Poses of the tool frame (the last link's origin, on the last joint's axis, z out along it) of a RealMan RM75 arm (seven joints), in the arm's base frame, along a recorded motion.
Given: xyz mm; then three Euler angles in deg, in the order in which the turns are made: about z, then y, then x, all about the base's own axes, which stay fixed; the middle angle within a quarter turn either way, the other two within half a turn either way.
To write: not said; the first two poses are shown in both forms.
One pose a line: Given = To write
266, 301, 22, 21.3, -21.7, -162.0 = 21.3, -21.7, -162.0, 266, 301, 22
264, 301, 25, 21.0, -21.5, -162.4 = 21.0, -21.5, -162.4, 264, 301, 25
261, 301, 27, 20.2, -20.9, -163.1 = 20.2, -20.9, -163.1, 261, 301, 27
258, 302, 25, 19.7, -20.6, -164.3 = 19.7, -20.6, -164.3, 258, 302, 25
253, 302, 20, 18.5, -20.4, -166.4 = 18.5, -20.4, -166.4, 253, 302, 20
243, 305, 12, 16.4, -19.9, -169.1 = 16.4, -19.9, -169.1, 243, 305, 12
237, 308, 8, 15.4, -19.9, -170.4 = 15.4, -19.9, -170.4, 237, 308, 8
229, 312, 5, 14.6, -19.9, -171.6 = 14.6, -19.9, -171.6, 229, 312, 5
